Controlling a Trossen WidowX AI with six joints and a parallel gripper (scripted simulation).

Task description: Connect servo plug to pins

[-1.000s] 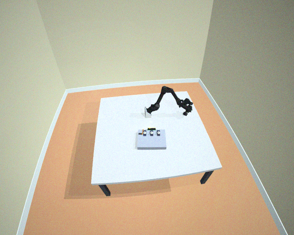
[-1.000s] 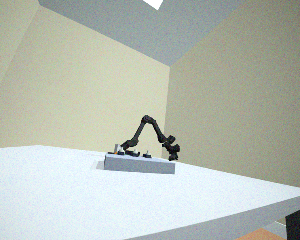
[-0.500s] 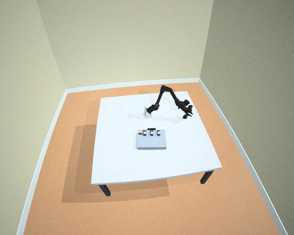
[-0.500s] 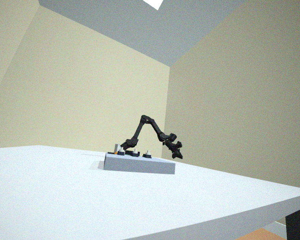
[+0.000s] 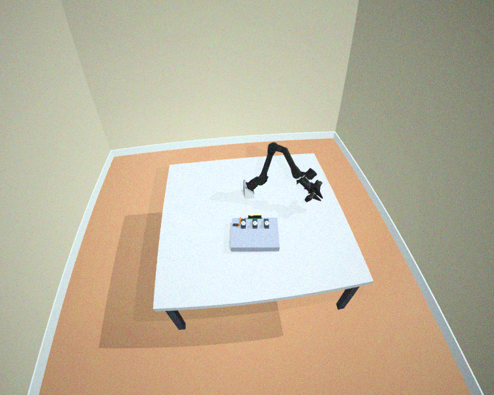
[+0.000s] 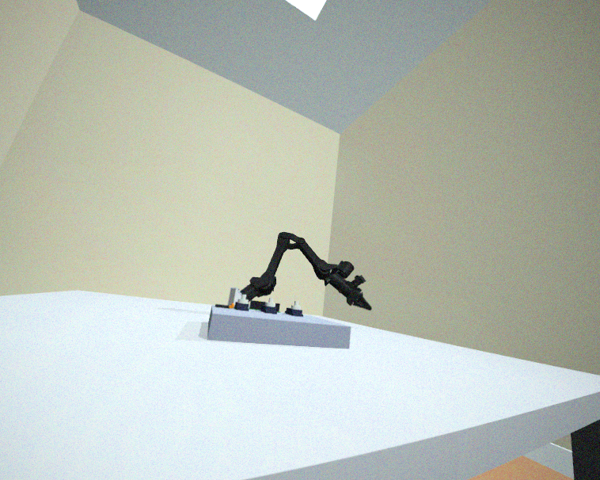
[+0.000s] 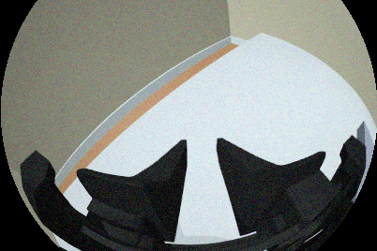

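Now: the yellow band 51 cm to the right of my gripper tip, 2 cm below it and 2 cm ahead of it. Also, from my gripper tip: grey printed holder: 52 cm to the right, 18 cm ahead, 7 cm below; pin strip: 49 cm to the right, 3 cm below, 2 cm ahead; servo: 50 cm to the right, 7 cm ahead, 4 cm below.
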